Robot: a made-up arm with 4 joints.
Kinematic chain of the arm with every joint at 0, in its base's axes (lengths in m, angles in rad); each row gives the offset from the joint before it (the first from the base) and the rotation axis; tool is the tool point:
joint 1: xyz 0 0 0.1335 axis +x
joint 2: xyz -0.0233 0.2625 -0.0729 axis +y
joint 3: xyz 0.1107 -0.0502 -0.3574 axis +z
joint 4: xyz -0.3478 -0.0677 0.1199 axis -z
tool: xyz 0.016 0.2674 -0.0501
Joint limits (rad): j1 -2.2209..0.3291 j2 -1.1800..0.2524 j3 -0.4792..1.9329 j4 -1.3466..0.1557
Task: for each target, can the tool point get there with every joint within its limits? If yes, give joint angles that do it. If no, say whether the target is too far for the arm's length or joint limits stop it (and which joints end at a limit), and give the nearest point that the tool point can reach.
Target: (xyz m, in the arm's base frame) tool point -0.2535 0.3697 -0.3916
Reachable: yes | joints -0.2626 -0.1938 -0.2416 -0.4810
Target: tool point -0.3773 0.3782 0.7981
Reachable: no: joint limits stop it (at a limit: joint 1, joint 2, joint 4) | nearest point -0.2328 -0.0473 0.5932 | short by 0.494 m
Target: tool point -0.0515 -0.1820 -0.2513
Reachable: yes | joints 0.1112 -0.0494 1.6565 -0.3372
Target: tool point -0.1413 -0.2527 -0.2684
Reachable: yes | joints -0.1847 -0.4233 1.0738 -0.7403
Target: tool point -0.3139 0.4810 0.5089
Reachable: no: joint limits stop it (at a limit: joint 1, joint 2, joint 3) | nearest point -0.4246 0.6126 0.0612 | short by 0.480 m
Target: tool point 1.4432 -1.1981 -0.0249
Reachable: no: too far | nearest point 0.3748 -0.4215 0.0778 | short by 1.325 m
